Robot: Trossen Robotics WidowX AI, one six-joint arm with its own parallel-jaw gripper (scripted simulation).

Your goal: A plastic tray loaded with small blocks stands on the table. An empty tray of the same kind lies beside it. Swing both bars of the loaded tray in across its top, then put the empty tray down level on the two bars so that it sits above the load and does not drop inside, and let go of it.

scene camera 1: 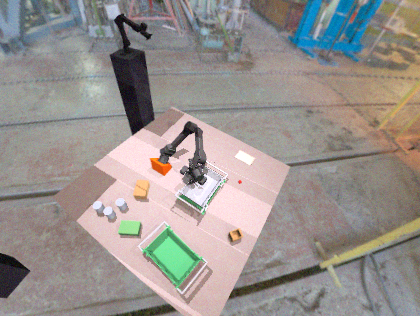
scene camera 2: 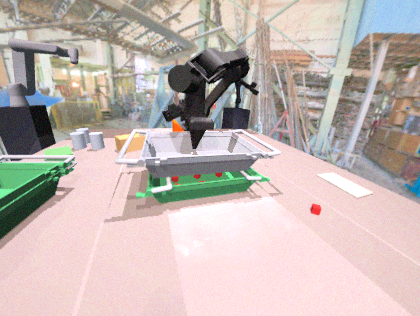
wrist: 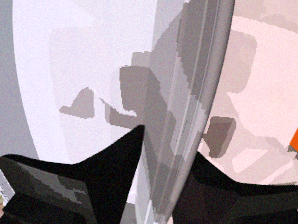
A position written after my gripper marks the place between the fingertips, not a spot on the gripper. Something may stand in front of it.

I see my gripper (scene camera 2: 193,147) and a grey tray (scene camera 2: 165,154).
The grey tray also shows in scene camera 1 (scene camera 1: 198,194) and in the wrist view (wrist: 81,81). My gripper shows as well in the wrist view (wrist: 156,132).
